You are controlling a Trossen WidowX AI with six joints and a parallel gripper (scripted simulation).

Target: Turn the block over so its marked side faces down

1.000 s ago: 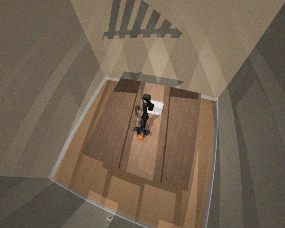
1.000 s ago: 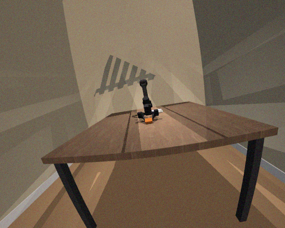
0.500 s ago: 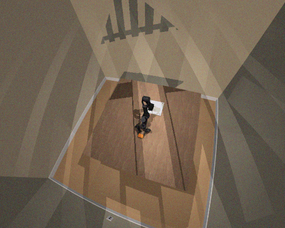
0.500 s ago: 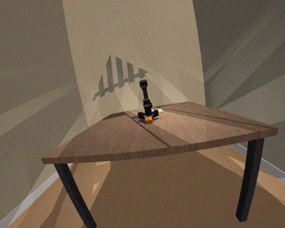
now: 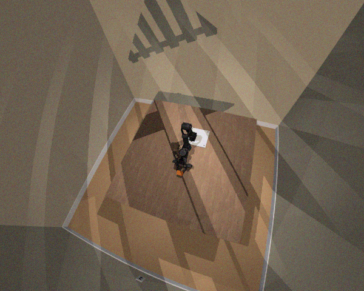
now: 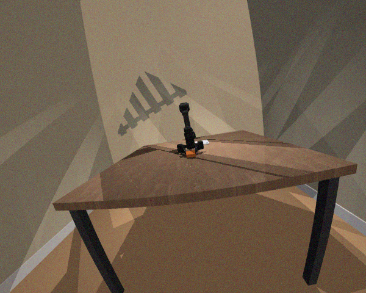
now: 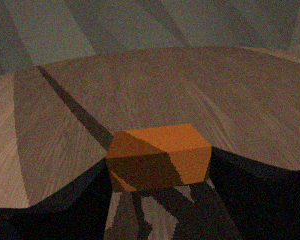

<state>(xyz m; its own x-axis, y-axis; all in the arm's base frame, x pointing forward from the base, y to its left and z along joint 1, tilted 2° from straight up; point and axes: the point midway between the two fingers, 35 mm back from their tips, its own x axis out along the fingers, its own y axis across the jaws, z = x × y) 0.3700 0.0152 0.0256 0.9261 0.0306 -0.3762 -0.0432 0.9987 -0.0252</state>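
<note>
My gripper tip is 10 mm above the orange block.
</note>
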